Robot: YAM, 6 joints.
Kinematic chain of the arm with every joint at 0, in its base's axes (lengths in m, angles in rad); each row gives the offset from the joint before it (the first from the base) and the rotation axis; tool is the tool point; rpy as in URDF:
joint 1: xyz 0 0 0.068 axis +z
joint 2: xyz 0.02 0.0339 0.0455 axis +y
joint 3: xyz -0.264 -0.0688 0 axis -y
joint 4: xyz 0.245 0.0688 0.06 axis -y
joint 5: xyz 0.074 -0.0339 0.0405 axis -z
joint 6: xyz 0.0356 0 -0.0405 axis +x
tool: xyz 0 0 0 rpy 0 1.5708 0
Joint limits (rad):
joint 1: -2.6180..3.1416
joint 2: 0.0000..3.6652
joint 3: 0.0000..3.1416
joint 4: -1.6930..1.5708
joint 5: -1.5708..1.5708
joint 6: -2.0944..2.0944
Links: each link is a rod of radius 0.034 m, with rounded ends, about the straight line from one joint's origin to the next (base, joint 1, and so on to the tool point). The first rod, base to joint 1, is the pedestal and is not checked.
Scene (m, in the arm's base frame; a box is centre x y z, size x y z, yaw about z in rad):
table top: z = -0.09
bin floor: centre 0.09 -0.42 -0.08 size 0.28 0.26 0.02 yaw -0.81
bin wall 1: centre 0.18 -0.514 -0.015 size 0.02 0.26 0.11 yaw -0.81
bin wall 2: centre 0 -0.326 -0.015 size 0.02 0.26 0.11 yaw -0.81
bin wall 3: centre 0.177 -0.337 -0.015 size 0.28 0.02 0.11 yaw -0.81
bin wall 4: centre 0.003 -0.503 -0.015 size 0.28 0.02 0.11 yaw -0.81
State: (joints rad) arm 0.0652 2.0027 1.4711 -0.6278 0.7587 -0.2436
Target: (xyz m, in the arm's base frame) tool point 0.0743 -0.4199 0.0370
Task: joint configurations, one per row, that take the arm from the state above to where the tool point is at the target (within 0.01 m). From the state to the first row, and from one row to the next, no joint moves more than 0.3 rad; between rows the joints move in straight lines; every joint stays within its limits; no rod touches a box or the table.
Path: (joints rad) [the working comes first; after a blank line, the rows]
Joints at the target: -1.3353 2.4036 1.4951 -0.5367 0.8074 -0.2436
Straight joint move there: touches bin wall 3.

1: -0.2146 2.0184 1.4788 -0.6221 0.7733 -0.2436
2: -0.4944 2.0341 1.4864 -0.6164 0.7879 -0.2436
3: -0.7743 2.0498 1.4941 -0.6107 0.8025 -0.2436
4: -1.0541 2.0655 1.5018 -0.6050 0.8171 -0.2436
5: -1.3339 2.0812 1.5095 -0.5993 0.8317 -0.2436
6: -1.3346 2.2424 1.5023 -0.5680 0.8195 -0.2436
7: -1.3353 2.4036 1.4951 -0.5367 0.8074 -0.2436

